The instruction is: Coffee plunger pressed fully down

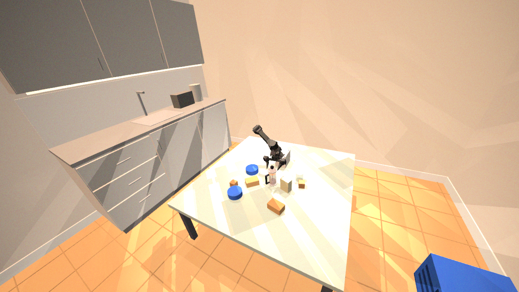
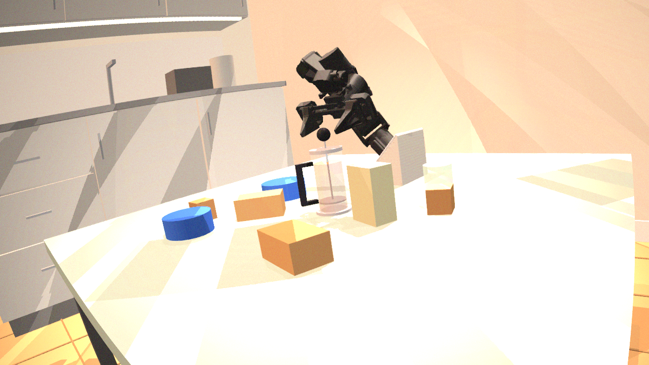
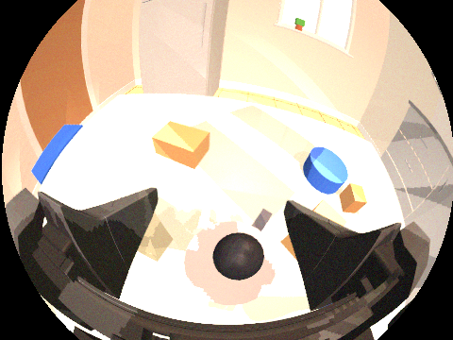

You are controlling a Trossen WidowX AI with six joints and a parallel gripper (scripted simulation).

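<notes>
Right now the glass coffee press is 1 cm behind my gripper tip, 3 cm to the right of it and 9 cm below it. From my gripper tip the other things lie so: cream block 2 cm behind, 11 cm to the left, 12 cm below.
</notes>
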